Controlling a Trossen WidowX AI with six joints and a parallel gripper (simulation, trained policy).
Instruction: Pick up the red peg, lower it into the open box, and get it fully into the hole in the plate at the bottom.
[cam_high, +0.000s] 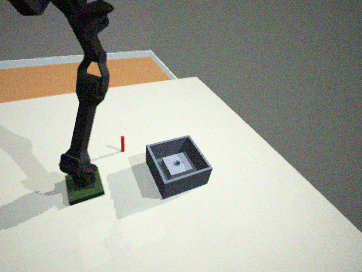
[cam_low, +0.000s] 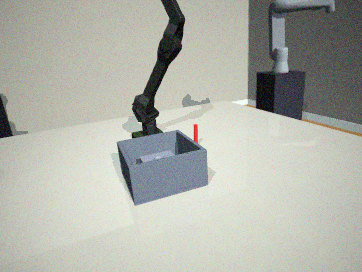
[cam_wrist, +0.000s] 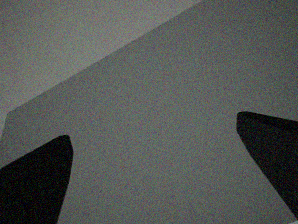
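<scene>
My gripper tip is 20 mm short of the red peg, 290 mm to the right of it and 600 mm above it. Also, from my gripper tip: pale plate (220 mm ahead, 130 mm to the left, 590 mm below); then blue-grey box (220 mm ahead, 130 mm to the left, 610 mm below).
</scene>
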